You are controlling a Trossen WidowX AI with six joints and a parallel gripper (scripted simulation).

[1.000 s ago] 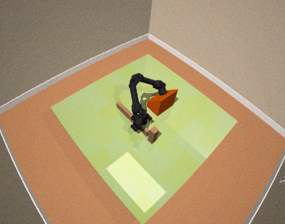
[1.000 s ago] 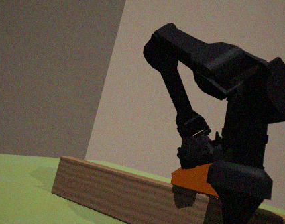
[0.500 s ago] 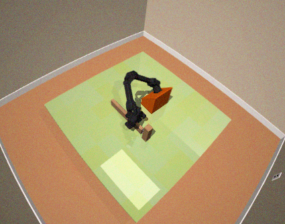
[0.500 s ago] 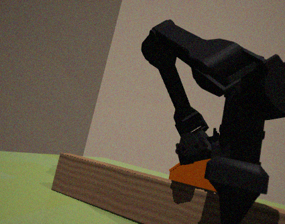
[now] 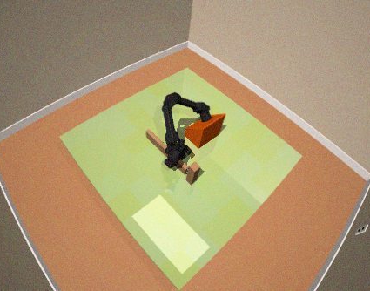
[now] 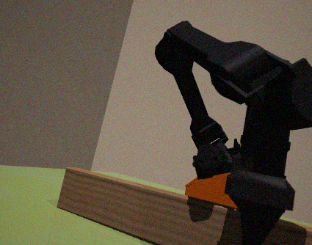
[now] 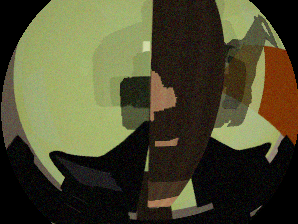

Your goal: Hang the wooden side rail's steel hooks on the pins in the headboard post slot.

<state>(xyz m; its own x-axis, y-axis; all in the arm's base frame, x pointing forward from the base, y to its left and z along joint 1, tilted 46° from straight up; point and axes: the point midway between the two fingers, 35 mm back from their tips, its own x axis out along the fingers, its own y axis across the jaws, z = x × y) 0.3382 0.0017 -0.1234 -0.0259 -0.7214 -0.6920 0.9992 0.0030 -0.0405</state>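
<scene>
My gripper tip is now 14 cm to the right of the headboard post and 6 cm below it.
</scene>
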